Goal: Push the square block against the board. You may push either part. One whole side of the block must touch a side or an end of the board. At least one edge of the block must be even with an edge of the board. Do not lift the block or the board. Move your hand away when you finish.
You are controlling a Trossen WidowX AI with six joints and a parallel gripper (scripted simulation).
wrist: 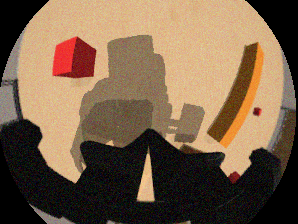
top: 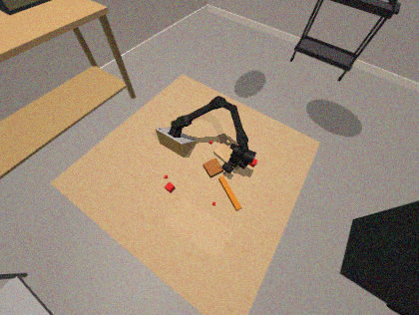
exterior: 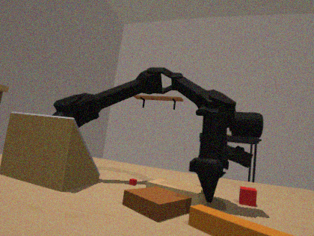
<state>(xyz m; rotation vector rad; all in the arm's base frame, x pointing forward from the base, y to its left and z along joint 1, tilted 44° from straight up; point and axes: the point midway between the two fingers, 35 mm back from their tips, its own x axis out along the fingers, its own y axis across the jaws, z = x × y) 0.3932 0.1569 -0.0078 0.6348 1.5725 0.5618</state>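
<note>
My gripper tip is now 8 cm past the pale flat slab and 5 cm to the right of it. Also, from my gripper tip: brown square block: 10 cm behind, 9 cm to the right; then orange board: 17 cm to the right, 8 cm ahead.
</note>
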